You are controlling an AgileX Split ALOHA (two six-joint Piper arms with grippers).
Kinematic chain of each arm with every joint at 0, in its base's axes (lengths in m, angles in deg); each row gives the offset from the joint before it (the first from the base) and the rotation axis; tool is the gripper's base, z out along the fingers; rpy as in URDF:
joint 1: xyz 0 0 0.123 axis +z
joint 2: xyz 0 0 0 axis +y
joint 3: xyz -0.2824 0 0.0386 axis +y
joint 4: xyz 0.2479 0 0.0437 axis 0.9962 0 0.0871
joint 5: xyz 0 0 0 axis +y
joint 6: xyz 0.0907 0 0.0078 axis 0.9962 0 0.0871
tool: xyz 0 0 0 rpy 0 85 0
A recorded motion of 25 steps. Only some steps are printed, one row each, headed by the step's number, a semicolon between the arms.
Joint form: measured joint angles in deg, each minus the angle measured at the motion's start. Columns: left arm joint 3, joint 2, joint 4, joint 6, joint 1, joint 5; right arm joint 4, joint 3, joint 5, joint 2, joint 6, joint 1.
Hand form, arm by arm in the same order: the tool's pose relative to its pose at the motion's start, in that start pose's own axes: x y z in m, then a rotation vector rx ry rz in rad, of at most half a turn. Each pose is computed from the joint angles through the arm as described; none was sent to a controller.
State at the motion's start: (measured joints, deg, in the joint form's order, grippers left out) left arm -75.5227 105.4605 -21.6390 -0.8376 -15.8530 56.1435; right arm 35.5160 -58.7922 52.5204 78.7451 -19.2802 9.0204
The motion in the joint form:
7: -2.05 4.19 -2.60 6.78 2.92 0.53; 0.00 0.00 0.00 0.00 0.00 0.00
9: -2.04 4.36 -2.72 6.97 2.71 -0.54; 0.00 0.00 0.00 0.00 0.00 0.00
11: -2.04 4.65 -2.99 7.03 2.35 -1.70; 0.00 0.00 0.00 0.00 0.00 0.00
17: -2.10 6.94 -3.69 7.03 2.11 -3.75; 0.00 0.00 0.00 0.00 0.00 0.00
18: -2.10 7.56 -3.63 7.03 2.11 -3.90; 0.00 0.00 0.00 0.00 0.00 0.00
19: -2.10 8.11 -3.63 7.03 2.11 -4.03; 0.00 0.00 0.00 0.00 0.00 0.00
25: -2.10 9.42 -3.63 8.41 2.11 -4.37; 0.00 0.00 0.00 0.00 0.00 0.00
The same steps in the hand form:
7: -0.0143 0.0183 0.0135 0.0261 0.0246 0.0336; 0.0000 0.0000 0.0000 0.0000 0.0000 0.0000
9: -0.0157 0.0173 0.0151 0.0262 0.0101 0.0379; 0.0000 0.0000 0.0000 0.0000 0.0000 0.0000
11: -0.0171 0.0155 0.0176 0.0282 -0.0035 0.0401; 0.0000 0.0000 0.0000 0.0000 0.0000 0.0000
17: -0.0209 0.0181 0.0327 0.0287 -0.0023 0.0235; 0.0000 0.0000 0.0000 0.0000 0.0000 0.0000
18: -0.0213 0.0195 0.0367 0.0258 0.0052 0.0206; 0.0000 0.0000 0.0000 0.0000 0.0000 0.0000
19: -0.0215 0.0207 0.0403 0.0239 0.0119 0.0175; 0.0000 0.0000 0.0000 0.0000 0.0000 0.0000
25: -0.0220 0.0236 0.0488 0.0196 0.0270 0.0341; 0.0000 0.0000 0.0000 0.0000 0.0000 0.0000

